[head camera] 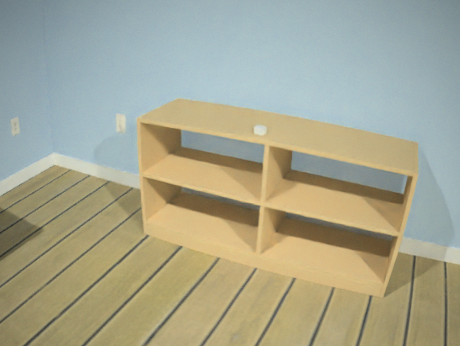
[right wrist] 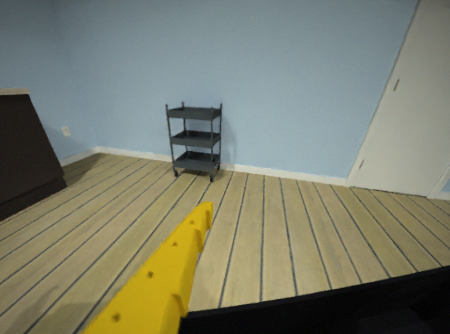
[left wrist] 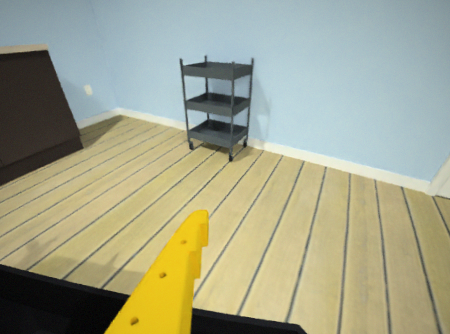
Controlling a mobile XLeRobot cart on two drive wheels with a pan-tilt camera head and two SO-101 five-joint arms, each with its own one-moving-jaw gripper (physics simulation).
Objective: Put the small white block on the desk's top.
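Places are measured from the left arm's base along level axes (x right, y ahead, z up), in centimetres.
Where they show: left hand, tool point: (left wrist: 208, 223); right hand, tool point: (right wrist: 212, 211).
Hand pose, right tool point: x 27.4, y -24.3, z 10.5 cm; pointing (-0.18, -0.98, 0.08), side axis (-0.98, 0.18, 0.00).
Note:
After its pixels a point has its place.
The small white block (head camera: 260, 130) {x 19.7, y 161.9, z -14.4 cm} lies on the top board of the light wooden shelf unit (head camera: 325, 133) {x 47.3, y 169.7, z -16.5 cm}, near its front edge and about midway along it, in the head view. The desk does not show in the three views. My left gripper (left wrist: 199, 220) is fully open and empty; its one notched yellow jaw shows over the floor in the left wrist view. My right gripper (right wrist: 206, 210) is also fully open and empty, with one notched yellow jaw over the floor in the right wrist view. Both are apart from the block.
The shelf unit stands near the blue wall, with four open compartments. A dark three-tier cart (left wrist: 208, 71) {x 38.3, y -170.5, z -7.0 cm} (right wrist: 194, 114) {x 35.2, y -169.4, z -7.0 cm} stands by a wall in both wrist views. A dark brown cabinet (left wrist: 30, 100) {x 170.5, y -141.0, z -22.7 cm} (right wrist: 22, 145) {x 168.0, y -147.8, z -26.5 cm} is at their left. A white door (right wrist: 400, 110) {x -144.7, y -137.6, z 5.6 cm} is at the right.

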